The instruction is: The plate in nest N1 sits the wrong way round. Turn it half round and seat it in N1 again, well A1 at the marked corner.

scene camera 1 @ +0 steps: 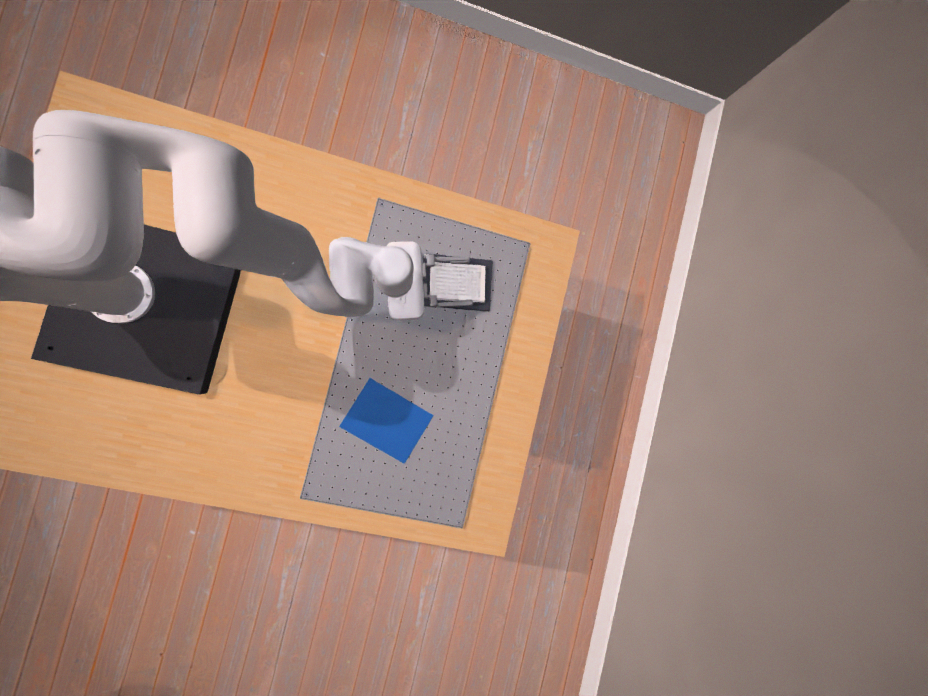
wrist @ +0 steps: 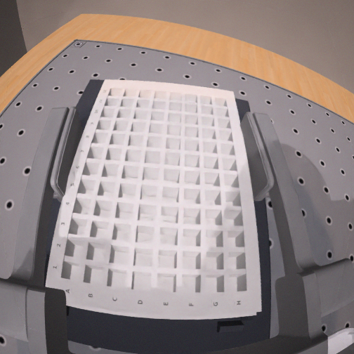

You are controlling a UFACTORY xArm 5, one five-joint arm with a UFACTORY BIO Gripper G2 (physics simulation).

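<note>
The white well plate [scene camera 1: 457,283] [wrist: 160,172] lies level, with row letters A to H along its near edge in the wrist view. Well A1 is at its near left corner there. My gripper [scene camera 1: 466,281] [wrist: 161,155] is shut on the plate, one finger along each long side. The dark nest [scene camera 1: 488,286] [wrist: 150,331] is directly under the plate and shows around its edges. A small black block [wrist: 230,326] is on the nest's near side, right of the middle. Whether the plate touches the nest floor is hidden.
The nest is on a grey perforated board [scene camera 1: 449,486] [wrist: 110,57] on a wooden table [scene camera 1: 262,442] [wrist: 200,42]. A blue rectangle [scene camera 1: 386,421] lies on the board, apart from the nest. The arm's black base plate [scene camera 1: 172,337] is at the left.
</note>
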